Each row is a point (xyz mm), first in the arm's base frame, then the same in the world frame.
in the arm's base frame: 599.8 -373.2 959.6
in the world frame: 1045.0 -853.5 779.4
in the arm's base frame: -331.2 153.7 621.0
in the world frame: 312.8 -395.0 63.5
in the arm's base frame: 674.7 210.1 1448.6
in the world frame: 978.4 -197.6 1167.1
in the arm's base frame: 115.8 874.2 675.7
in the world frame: 750.3 327.5 155.7
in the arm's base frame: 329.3 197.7 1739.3
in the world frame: 554.5 -164.4 1319.3
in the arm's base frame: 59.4 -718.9 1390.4
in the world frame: 373.5 -1127.4 1046.2
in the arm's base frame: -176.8 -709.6 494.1
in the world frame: 457.3 -1266.4 133.6
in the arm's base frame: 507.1 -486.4 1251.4
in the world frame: 852.9 -918.0 1035.3
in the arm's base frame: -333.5 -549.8 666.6
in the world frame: 259.6 -1081.5 214.5
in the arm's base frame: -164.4 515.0 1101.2
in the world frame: 324.2 41.1 509.2
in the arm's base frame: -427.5 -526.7 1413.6
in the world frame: -81.8 -937.0 870.2
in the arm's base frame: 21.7 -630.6 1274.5
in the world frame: 382.0 -1059.5 912.2
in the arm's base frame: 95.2 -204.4 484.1
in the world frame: 741.7 -768.0 139.2
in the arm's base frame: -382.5 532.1 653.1
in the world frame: 272.9 -16.7 16.6
